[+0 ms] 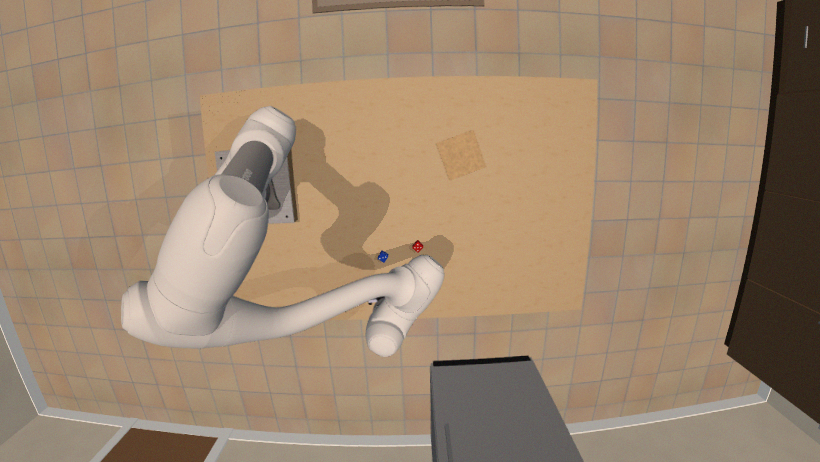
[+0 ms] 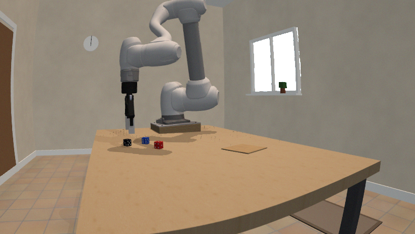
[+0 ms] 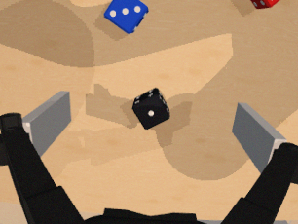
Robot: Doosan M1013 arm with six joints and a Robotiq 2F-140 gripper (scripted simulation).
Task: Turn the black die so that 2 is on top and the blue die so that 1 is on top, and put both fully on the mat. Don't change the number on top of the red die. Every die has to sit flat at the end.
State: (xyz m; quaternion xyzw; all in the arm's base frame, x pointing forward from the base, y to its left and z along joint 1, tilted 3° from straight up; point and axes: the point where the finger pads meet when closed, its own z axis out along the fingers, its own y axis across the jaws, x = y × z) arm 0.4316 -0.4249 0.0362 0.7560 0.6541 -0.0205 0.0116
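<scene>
My hand is 8 cm to the right of the blue die, 6 cm above it and 2 cm past it. The rest, counted from my hand: red die 11 cm ahead, 10 cm to the left, 6 cm below; black die 6 cm below, 1 cm to the right; cork mat 40 cm to the left, 32 cm ahead, 7 cm below.
</scene>
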